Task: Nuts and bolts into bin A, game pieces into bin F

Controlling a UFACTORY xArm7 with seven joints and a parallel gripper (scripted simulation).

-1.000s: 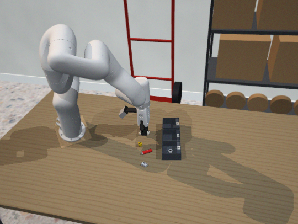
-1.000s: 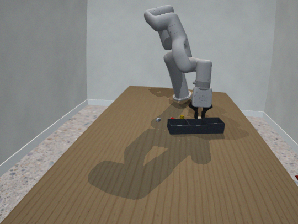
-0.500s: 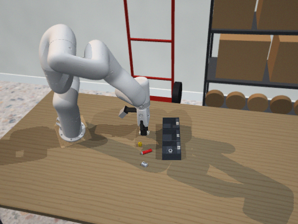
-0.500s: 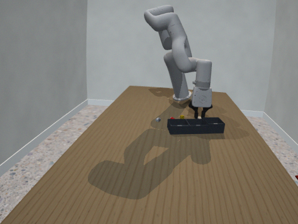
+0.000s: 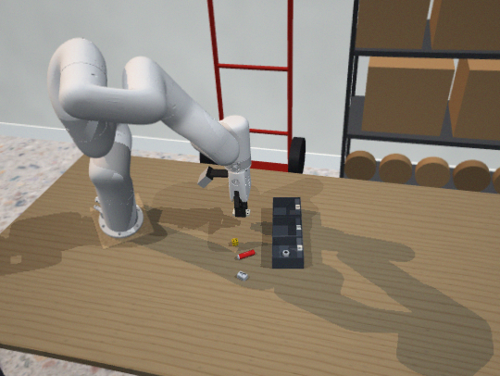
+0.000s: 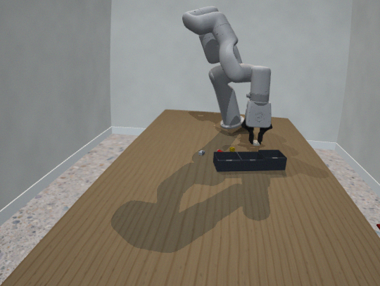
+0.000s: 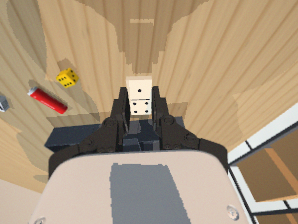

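My gripper is now 150 mm short of the dark bin, 40 mm above it and 10 mm to the left of it. From my hand the other things lie so: white domino (20 mm below); yellow die (90 mm to the right, 50 mm below, 20 mm ahead); red cylinder (120 mm to the right, 70 mm ahead, 50 mm below).
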